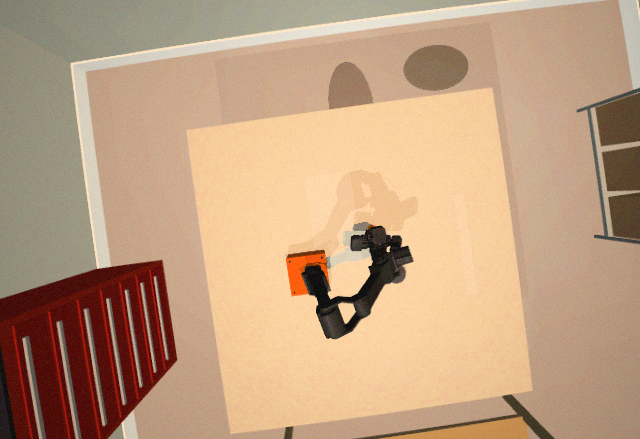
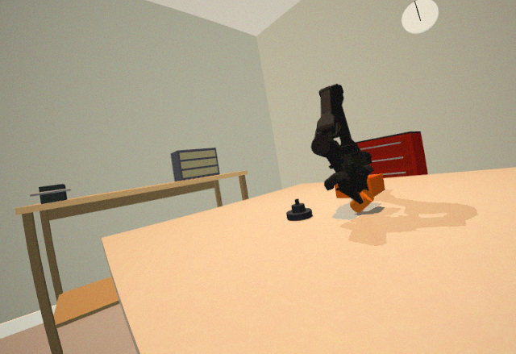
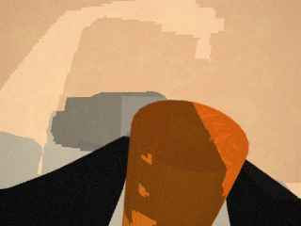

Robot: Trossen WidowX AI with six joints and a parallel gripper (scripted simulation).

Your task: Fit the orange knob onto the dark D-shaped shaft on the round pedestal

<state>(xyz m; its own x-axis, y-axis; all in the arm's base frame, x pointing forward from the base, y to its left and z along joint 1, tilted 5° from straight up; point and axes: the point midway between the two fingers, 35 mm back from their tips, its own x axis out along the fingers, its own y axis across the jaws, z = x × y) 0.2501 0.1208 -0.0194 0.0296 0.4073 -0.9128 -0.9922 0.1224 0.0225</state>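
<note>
My gripper tip is 10 mm to the left of the orange knob. Also, from my gripper tip: dark round pedestal: 80 mm ahead, 190 mm to the right.
</note>
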